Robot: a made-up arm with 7 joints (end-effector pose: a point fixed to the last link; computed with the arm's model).
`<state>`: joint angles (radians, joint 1 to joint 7).
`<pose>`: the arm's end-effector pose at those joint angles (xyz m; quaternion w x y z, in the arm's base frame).
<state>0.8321 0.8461 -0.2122 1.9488 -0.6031 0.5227 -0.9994</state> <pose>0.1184 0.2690 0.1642 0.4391 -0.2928 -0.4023 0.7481</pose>
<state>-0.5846 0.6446 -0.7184 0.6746 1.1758 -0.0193 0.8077</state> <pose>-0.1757 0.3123 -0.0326 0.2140 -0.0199 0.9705 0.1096</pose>
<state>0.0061 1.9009 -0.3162 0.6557 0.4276 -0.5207 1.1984</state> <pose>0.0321 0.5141 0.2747 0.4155 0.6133 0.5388 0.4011</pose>
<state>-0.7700 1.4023 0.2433 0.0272 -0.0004 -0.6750 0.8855</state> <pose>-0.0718 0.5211 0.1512 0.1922 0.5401 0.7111 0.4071</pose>
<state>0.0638 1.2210 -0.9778 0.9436 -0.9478 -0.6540 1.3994</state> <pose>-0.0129 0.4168 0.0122 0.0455 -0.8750 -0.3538 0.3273</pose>
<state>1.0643 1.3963 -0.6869 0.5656 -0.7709 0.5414 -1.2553</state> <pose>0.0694 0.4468 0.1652 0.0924 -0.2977 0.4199 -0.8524</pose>
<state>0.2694 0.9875 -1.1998 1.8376 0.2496 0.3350 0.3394</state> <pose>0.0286 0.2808 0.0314 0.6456 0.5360 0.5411 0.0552</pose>
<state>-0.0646 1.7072 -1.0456 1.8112 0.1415 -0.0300 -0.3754</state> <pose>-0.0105 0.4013 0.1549 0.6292 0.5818 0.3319 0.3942</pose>
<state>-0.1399 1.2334 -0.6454 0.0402 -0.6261 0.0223 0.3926</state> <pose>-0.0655 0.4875 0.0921 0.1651 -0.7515 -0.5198 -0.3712</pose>
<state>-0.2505 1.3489 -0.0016 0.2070 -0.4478 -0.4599 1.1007</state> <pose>-0.0295 0.5099 0.1048 0.1285 0.5840 0.7554 0.2679</pose>
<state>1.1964 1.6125 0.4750 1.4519 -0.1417 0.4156 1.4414</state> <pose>-0.0153 0.4296 0.3469 0.6787 0.1666 0.1775 0.6929</pose>
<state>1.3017 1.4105 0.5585 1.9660 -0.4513 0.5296 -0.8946</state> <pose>-0.0026 0.3554 0.2937 0.0021 0.5308 0.5982 -0.6004</pose>
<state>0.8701 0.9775 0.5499 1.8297 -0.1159 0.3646 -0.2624</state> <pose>0.0834 0.3558 0.2447 0.5391 -0.3468 -0.2179 0.7359</pose>
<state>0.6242 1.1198 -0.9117 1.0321 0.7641 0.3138 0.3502</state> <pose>0.1021 0.4054 0.0679 0.5581 0.2145 0.6677 0.4433</pose>
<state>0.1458 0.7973 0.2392 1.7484 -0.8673 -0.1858 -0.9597</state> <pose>0.0832 0.3105 0.1009 0.5741 -0.0332 -0.4240 0.6997</pose>
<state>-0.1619 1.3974 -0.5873 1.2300 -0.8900 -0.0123 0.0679</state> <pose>0.0177 0.4094 0.0889 0.3592 0.8675 0.0850 0.3334</pose>
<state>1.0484 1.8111 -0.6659 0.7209 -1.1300 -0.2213 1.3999</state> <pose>-0.0149 0.5218 0.2367 0.1196 -0.5904 -0.6563 -0.4543</pose>
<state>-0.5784 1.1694 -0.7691 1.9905 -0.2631 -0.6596 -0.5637</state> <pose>-0.0636 0.3098 0.0733 0.9156 0.1682 0.3509 0.1009</pose>
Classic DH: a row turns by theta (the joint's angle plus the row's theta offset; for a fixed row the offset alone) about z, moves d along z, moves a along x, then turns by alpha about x. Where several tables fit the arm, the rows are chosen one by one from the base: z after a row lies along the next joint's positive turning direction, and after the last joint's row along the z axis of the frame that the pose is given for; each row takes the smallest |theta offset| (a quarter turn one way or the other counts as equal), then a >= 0, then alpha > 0; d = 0 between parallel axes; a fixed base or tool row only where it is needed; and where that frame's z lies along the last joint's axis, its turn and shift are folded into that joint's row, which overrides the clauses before.
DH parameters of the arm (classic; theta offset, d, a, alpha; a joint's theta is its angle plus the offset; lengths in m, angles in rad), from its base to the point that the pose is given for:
base (fixed): 0 0.2164 -0.0272 1.5708
joint 1: 1.5708 -0.1841 0.0246 1.5708
joint 2: 1.5708 -0.0082 0.0082 1.5708
joint 3: 1.5708 -0.2179 0.0033 1.5708
joint 4: 0 0.0505 -0.0084 -1.5708
joint 5: 0 -0.1119 0.0141 -1.5708
joint 6: -1.5708 -0.0005 0.0057 1.5708
joint 7: 0.7947 0.0235 0.0128 -2.0727
tool (fixed): -1.3935 0.0224 0 0

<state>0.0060 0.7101 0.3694 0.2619 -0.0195 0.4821 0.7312</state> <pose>0.0007 0.3759 -0.0353 0.1509 -0.0288 0.9042 0.3986</pose>
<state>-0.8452 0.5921 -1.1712 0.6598 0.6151 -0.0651 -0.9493</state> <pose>-0.2387 0.2992 0.0615 0.1777 0.5743 0.5996 0.5283</pose>
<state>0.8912 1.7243 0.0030 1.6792 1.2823 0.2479 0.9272</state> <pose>0.0472 0.4125 0.3110 0.9325 0.2205 0.1981 0.2062</pose>
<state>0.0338 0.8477 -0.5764 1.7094 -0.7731 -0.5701 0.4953</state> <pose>0.0538 0.2511 0.0314 0.7582 0.6513 0.0050 0.0286</pose>
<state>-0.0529 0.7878 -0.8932 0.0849 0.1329 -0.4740 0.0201</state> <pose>-0.0666 0.4014 -0.0149 0.3616 0.5501 0.5953 0.4606</pose>
